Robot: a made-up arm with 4 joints. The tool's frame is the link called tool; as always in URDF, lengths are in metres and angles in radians. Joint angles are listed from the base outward. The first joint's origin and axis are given. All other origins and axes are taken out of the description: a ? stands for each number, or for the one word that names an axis. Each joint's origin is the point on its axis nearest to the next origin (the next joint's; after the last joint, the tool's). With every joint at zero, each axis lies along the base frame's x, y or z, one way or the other. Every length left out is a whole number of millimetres.
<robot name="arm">
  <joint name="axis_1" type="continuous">
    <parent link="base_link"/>
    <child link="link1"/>
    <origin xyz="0 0 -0.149" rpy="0 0 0"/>
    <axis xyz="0 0 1"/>
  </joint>
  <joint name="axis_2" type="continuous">
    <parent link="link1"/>
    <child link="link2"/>
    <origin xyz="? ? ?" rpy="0 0 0"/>
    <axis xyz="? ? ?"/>
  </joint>
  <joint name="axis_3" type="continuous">
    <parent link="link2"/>
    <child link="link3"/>
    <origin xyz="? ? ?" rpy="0 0 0"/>
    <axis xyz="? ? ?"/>
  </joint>
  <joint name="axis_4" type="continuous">
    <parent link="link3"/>
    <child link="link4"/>
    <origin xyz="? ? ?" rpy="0 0 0"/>
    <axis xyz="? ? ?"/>
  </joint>
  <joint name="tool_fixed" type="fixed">
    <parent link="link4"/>
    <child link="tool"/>
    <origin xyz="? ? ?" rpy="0 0 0"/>
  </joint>
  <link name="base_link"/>
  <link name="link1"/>
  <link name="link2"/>
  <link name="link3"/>
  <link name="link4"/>
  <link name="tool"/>
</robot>
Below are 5 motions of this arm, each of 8 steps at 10 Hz.
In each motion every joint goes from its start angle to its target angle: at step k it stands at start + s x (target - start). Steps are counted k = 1, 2, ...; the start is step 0. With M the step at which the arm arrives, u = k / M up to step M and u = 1 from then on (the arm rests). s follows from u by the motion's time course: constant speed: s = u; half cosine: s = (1 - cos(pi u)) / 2; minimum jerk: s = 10 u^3 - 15 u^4 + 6 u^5.
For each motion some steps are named. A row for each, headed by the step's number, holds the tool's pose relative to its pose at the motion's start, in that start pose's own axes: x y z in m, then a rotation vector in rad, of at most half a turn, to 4 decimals.
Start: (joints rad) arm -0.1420 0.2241 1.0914 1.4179
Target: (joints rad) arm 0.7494 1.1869 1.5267 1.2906
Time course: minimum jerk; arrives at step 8
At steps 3, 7, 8:
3: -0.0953 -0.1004 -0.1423 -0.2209 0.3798 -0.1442
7: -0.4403 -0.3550 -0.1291 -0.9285 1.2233 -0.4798
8: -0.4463 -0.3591 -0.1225 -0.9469 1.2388 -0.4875

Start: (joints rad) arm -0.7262 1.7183 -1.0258 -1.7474
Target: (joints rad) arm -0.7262 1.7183 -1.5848 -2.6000
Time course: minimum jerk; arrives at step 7
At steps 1, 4, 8:
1: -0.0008 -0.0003 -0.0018 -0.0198 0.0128 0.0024
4: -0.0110 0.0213 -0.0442 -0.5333 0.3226 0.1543
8: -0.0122 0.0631 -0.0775 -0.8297 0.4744 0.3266

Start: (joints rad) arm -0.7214 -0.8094 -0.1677 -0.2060
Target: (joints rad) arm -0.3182 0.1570 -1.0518 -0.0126
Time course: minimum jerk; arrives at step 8
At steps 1, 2, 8:
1: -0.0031 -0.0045 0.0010 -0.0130 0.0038 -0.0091
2: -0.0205 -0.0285 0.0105 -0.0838 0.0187 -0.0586
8: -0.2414 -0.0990 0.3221 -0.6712 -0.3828 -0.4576

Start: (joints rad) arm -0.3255 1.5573 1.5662 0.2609
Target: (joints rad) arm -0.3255 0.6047 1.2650 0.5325
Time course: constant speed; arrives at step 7
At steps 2, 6, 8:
2: -0.0176 0.0036 0.1258 0.0900 -0.2852 -0.0014
6: -0.1324 0.0067 0.3331 0.3278 -0.8477 0.0727
8: -0.1735 0.0056 0.3719 0.3969 -0.9847 0.1092

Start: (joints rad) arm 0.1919 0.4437 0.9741 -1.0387
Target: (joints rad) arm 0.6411 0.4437 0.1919 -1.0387
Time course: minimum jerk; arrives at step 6
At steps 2, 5, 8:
2: -0.0338 -0.0245 -0.0109 -0.0315 0.0552 -0.0620
5: -0.1898 -0.1116 -0.0448 -0.1044 0.2331 -0.3156
8: -0.1983 -0.1152 -0.0464 -0.1061 0.2408 -0.3284

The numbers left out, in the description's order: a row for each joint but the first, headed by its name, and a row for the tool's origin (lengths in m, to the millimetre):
axis_2: xyz -0.058 0.087 0, axis -1 0 0
axis_3: xyz 0 0.053 0.063, axis 0 0 1
axis_4: xyz 0.464 -0.031 0, axis 1 0 0
tool: xyz 0 -0.208 -0.072

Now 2 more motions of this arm.
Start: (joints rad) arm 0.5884 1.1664 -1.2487 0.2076
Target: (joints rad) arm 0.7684 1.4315 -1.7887 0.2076
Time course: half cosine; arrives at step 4
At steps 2, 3, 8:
2: -0.0618 -0.1025 0.0579 0.0590 -0.1925 -0.2043
3: -0.1226 -0.1706 0.0750 0.1271 -0.3202 -0.3555
8: -0.1507 -0.1969 0.0751 0.1615 -0.3702 -0.4197

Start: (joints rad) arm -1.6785 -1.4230 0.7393 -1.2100
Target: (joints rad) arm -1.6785 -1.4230 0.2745 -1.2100
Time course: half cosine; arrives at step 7
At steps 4, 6, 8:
4: -0.0668 -0.0435 -0.1152 0.0000 0.2658 -0.1003
6: -0.1180 -0.0642 -0.1702 0.0000 0.4133 -0.1560
8: -0.1262 -0.0670 -0.1775 0.0000 0.4349 -0.1641

